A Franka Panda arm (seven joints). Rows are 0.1 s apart.
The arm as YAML. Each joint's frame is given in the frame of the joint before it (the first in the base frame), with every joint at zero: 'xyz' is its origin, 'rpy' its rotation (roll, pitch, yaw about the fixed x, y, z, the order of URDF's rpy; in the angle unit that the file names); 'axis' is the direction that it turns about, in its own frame. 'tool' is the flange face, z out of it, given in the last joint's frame.
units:
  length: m
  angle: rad
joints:
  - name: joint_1
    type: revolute
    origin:
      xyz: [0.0, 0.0, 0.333]
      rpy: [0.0, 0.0, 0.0]
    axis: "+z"
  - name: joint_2
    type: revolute
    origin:
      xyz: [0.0, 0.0, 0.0]
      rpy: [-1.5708, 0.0, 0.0]
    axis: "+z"
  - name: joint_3
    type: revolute
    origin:
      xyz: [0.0, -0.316, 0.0]
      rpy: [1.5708, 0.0, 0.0]
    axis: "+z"
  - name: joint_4
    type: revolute
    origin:
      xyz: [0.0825, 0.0, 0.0]
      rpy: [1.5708, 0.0, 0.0]
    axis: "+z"
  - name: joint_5
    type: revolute
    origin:
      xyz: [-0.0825, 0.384, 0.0]
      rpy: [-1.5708, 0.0, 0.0]
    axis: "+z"
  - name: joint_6
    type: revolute
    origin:
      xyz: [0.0, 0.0, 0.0]
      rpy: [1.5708, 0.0, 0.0]
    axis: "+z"
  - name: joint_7
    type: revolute
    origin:
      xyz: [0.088, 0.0, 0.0]
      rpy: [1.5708, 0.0, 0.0]
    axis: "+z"
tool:
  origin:
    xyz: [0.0, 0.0, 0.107]
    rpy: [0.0, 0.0, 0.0]
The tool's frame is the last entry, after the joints.
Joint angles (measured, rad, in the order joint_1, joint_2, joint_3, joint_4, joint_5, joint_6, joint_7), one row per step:
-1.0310 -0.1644 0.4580 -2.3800 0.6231 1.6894 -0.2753
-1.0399 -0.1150 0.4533 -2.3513 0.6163 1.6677 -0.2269
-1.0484 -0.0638 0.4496 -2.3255 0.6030 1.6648 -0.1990
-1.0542 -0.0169 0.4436 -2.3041 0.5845 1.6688 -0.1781
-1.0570 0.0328 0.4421 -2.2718 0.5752 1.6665 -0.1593
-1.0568 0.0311 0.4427 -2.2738 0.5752 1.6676 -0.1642
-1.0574 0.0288 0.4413 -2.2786 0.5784 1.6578 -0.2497
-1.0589 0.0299 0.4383 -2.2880 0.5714 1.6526 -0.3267
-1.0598 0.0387 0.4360 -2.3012 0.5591 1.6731 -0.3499
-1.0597 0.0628 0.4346 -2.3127 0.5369 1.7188 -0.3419
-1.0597 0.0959 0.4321 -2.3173 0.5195 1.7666 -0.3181
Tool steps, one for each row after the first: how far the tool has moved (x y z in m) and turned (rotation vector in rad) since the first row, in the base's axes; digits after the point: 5 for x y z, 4 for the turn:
0.00345 -0.00815 -0.00691 0.0367 0.0475 -0.0344
0.00697 -0.01795 -0.01632 0.0587 0.0785 -0.0559
0.00915 -0.02782 -0.02657 0.0712 0.1050 -0.0718
0.01568 -0.03549 -0.03416 0.0905 0.1221 -0.0816
0.01542 -0.03494 -0.03423 0.0896 0.1189 -0.0778
0.01327 -0.03354 -0.03489 0.1055 0.0655 -0.0166
0.00892 -0.03322 -0.03891 0.1170 0.0253 0.0399
0.00521 -0.03471 -0.04754 0.1108 0.0197 0.0529
0.00315 -0.03863 -0.06181 0.0890 0.0342 0.0433
0.00283 -0.04375 -0.07693 0.0709 0.0546 0.0181

